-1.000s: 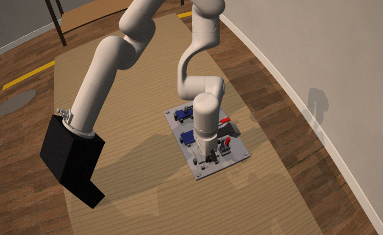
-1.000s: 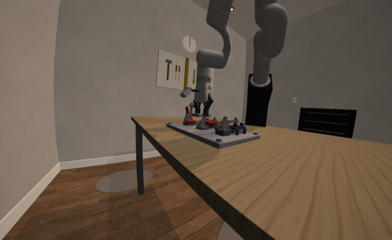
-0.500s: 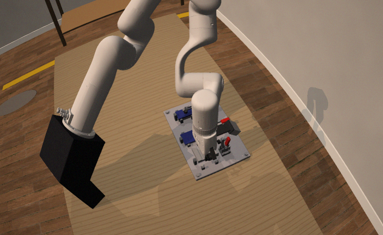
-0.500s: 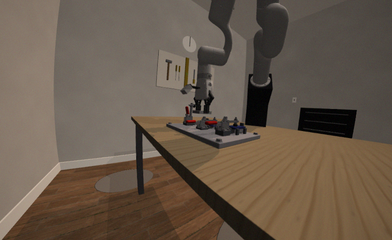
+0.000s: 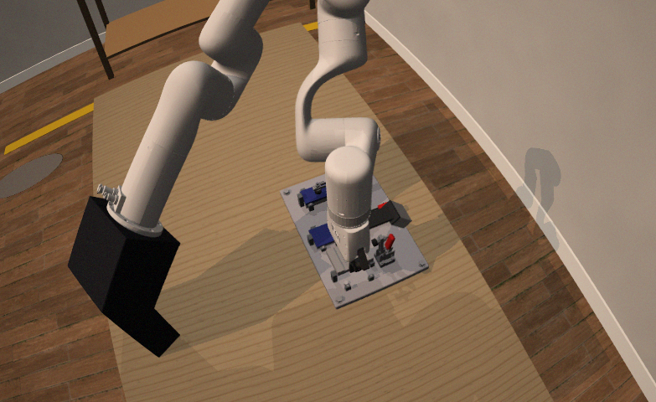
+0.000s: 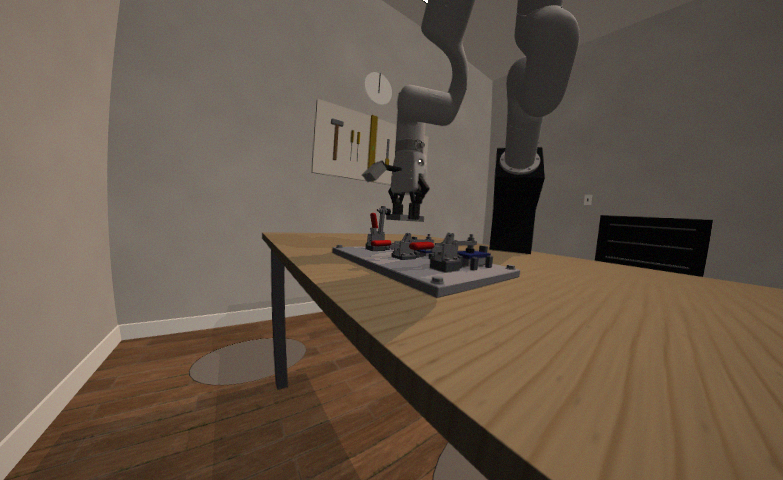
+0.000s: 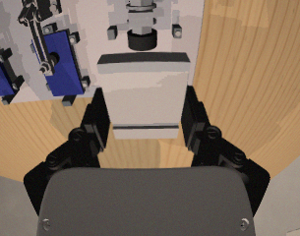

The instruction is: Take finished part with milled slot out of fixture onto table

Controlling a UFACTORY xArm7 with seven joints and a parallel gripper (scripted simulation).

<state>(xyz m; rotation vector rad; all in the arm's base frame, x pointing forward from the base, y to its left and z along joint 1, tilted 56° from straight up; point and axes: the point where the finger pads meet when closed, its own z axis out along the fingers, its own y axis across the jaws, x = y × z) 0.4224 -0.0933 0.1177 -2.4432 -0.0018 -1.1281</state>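
Right now my hand is 1 cm past the grey finished part and 1 cm above it. The rest, counted from my hand: grey fixture plate: 2 cm ahead, 12 cm to the left, 10 cm below.
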